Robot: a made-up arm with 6 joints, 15 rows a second.
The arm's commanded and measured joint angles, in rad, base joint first. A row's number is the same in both.
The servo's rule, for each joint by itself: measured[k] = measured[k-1] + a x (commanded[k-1-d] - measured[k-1]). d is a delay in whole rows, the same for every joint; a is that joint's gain. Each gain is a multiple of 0.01, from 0.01 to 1. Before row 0 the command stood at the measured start. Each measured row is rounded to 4 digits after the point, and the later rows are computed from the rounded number. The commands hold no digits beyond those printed.
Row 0, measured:
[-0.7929, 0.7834, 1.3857, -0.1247, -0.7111, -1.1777]
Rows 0 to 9, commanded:
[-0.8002, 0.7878, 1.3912, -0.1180, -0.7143, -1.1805]
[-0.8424, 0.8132, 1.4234, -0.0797, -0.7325, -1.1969]
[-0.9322, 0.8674, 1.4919, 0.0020, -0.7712, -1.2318]
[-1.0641, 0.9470, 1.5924, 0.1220, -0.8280, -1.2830]
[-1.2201, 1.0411, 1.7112, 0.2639, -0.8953, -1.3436]
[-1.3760, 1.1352, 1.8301, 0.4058, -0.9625, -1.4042]
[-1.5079, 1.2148, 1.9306, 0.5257, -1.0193, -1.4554]
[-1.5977, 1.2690, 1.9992, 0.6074, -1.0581, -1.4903]
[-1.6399, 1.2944, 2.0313, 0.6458, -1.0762, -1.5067]
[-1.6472, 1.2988, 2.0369, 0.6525, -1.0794, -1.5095]
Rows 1 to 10, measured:
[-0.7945, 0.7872, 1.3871, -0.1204, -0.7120, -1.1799]
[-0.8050, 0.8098, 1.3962, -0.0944, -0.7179, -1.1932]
[-0.8330, 0.8599, 1.4201, -0.0327, -0.7334, -1.2233]
[-0.8838, 0.9357, 1.4632, 0.0663, -0.7608, -1.2699]
[-0.9578, 1.0274, 1.5252, 0.1928, -0.7998, -1.3274]
[-1.0498, 1.1212, 1.6014, 0.3291, -0.8470, -1.3873]
[-1.1506, 1.2026, 1.6837, 0.4549, -0.8970, -1.4404]
[-1.2490, 1.2604, 1.7626, 0.5525, -0.9437, -1.4793]
[-1.3350, 1.2900, 1.8298, 0.6122, -0.9821, -1.5007]
[-1.4037, 1.2977, 1.8816, 0.6380, -1.0103, -1.5076]
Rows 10 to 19, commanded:
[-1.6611, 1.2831, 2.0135, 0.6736, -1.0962, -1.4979]
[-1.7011, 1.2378, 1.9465, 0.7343, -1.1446, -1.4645]
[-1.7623, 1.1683, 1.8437, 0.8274, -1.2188, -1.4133]
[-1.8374, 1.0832, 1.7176, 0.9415, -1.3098, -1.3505]
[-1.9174, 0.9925, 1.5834, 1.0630, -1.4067, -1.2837]
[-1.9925, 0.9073, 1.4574, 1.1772, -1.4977, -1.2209]
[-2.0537, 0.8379, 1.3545, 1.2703, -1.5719, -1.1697]
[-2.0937, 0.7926, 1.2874, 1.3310, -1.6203, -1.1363]
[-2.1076, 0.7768, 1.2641, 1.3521, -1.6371, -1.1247]
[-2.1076, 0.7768, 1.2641, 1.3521, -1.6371, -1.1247]
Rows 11 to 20, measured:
[-1.4603, 1.2850, 1.9146, 0.6608, -1.0352, -1.5000]
[-1.5133, 1.2439, 1.9226, 0.7078, -1.0669, -1.4723]
[-1.5681, 1.1781, 1.9029, 0.7843, -1.1110, -1.4263]
[-1.6273, 1.0955, 1.8566, 0.8849, -1.1687, -1.3672]
[-1.6911, 1.0059, 1.7883, 0.9989, -1.2377, -1.3021]
[-1.7574, 0.9201, 1.7056, 1.1130, -1.3131, -1.2388]
[-1.8226, 0.8486, 1.6178, 1.2137, -1.3882, -1.1849]
[-1.8822, 0.7999, 1.5352, 1.2888, -1.4555, -1.1470]
[-1.9318, 0.7798, 1.4674, 1.3293, -1.5082, -1.1296]
[-1.9705, 0.7772, 1.4166, 1.3439, -1.5456, -1.1258]

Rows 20 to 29, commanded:
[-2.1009, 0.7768, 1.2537, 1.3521, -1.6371, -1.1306]
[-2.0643, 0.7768, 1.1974, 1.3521, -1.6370, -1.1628]
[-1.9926, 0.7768, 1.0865, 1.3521, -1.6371, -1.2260]
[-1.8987, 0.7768, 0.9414, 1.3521, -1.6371, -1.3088]
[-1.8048, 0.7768, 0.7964, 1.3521, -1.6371, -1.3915]
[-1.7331, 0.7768, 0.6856, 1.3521, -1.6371, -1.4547]
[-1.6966, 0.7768, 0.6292, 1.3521, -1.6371, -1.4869]
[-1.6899, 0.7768, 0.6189, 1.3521, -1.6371, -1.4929]
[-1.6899, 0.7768, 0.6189, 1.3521, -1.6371, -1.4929]
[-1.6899, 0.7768, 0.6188, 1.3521, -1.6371, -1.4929]
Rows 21 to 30, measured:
[-1.9992, 0.7769, 1.3759, 1.3491, -1.5721, -1.1295]
[-2.0135, 0.7768, 1.3313, 1.3510, -1.5909, -1.1555]
[-2.0089, 0.7768, 1.2701, 1.3517, -1.6043, -1.2105]
[-1.9847, 0.7768, 1.1879, 1.3520, -1.6138, -1.2872]
[-1.9451, 0.7768, 1.0900, 1.3521, -1.6206, -1.3686]
[-1.8985, 0.7768, 0.9889, 1.3521, -1.6254, -1.4358]
[-1.8541, 0.7768, 0.8990, 1.3521, -1.6288, -1.4757]
[-1.8180, 0.7768, 0.8290, 1.3521, -1.6312, -1.4891]
[-1.7898, 0.7768, 0.7765, 1.3521, -1.6329, -1.4921]
[-1.7678, 0.7768, 0.7371, 1.3521, -1.6341, -1.4927]

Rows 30 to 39, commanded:
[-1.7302, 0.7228, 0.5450, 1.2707, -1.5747, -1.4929]
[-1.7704, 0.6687, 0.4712, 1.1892, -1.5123, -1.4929]
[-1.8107, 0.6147, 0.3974, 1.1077, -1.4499, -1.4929]
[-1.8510, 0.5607, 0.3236, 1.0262, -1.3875, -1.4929]
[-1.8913, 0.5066, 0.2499, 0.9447, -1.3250, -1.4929]
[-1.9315, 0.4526, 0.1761, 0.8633, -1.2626, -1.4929]
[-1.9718, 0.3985, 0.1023, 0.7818, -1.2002, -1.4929]
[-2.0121, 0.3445, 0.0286, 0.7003, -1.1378, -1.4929]
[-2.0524, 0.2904, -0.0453, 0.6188, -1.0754, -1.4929]
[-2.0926, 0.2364, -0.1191, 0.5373, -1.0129, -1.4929]
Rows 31 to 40, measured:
[-1.7595, 0.7298, 0.6891, 1.3000, -1.6169, -1.4929]
[-1.7619, 0.6766, 0.6346, 1.2291, -1.5866, -1.4929]
[-1.7726, 0.6227, 0.5753, 1.1514, -1.5470, -1.4929]
[-1.7898, 0.5688, 0.5124, 1.0713, -1.5007, -1.4929]
[-1.8121, 0.5147, 0.4468, 0.9903, -1.4497, -1.4929]
[-1.8384, 0.4607, 0.3791, 0.9090, -1.3954, -1.4929]
[-1.8677, 0.4066, 0.3099, 0.8276, -1.3388, -1.4929]
[-1.8995, 0.3526, 0.2396, 0.7461, -1.2805, -1.4929]
[-1.9331, 0.2985, 0.1684, 0.6646, -1.2210, -1.4929]
[-1.9682, 0.2445, 0.0965, 0.5831, -1.1607, -1.4929]

